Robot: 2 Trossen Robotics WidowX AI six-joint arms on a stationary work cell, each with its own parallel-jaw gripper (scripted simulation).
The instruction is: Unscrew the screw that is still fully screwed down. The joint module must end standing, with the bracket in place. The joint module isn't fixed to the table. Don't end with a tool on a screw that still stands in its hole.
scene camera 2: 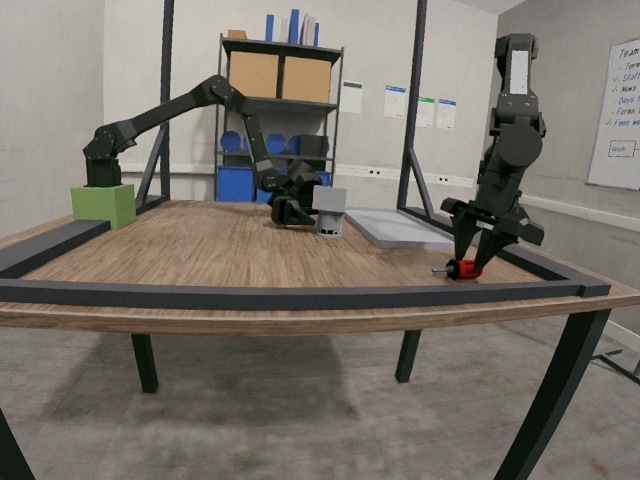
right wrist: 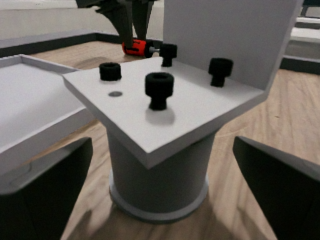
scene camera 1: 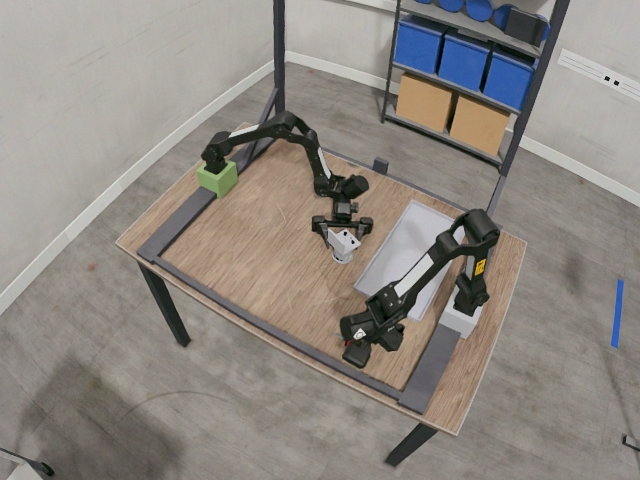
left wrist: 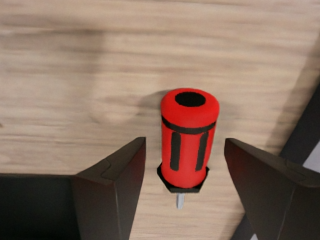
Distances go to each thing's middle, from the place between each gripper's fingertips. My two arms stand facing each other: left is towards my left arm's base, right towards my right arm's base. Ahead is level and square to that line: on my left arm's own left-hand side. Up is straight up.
Right now my left hand is 40 mm above the red screwdriver (left wrist: 189,116) and 30 mm to the left of it. From my left hand the other things lie so: grey joint module (right wrist: 172,190) (240 mm behind, 210 mm to the right, 20 mm below); then grey bracket (scene camera 2: 324,198) (240 mm behind, 210 mm to the right, 20 mm above); then shallow grey tray (scene camera 1: 415,232) (360 mm behind, 50 mm below, 20 mm to the right).
My right hand is 2 cm short of the grey joint module, 2 cm to the right of it and 1 cm above it. From my right hand the other things lie so: grey bracket 3 cm ahead, 2 cm to the left, 4 cm above; red screwdriver 27 cm ahead, 21 cm to the left, 2 cm below; shallow grey tray 10 cm behind, 21 cm to the left, 3 cm below.
